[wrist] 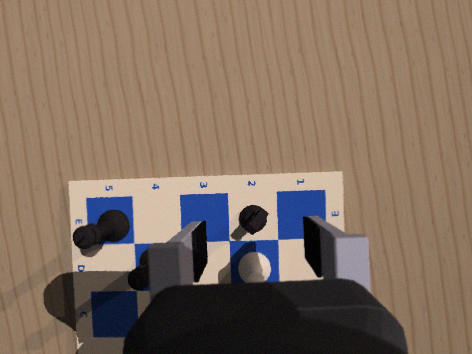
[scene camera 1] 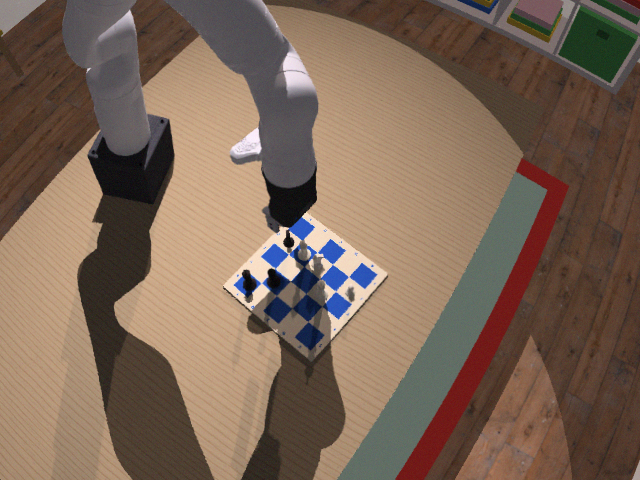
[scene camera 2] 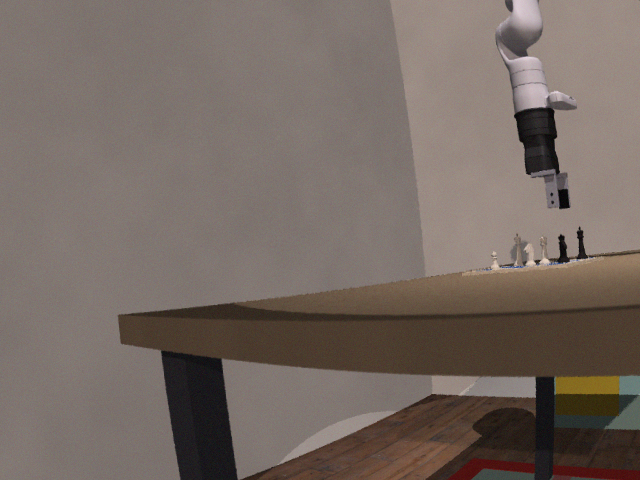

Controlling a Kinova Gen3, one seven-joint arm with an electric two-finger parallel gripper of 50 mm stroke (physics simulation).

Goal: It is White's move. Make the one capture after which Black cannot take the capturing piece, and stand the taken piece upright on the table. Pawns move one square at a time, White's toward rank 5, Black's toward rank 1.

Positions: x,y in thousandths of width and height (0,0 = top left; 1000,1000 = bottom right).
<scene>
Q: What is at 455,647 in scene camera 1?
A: A chessboard.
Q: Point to a chessboard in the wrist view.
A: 226,869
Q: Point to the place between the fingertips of my gripper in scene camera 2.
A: At 874,434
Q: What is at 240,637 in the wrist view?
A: A black king.
</scene>
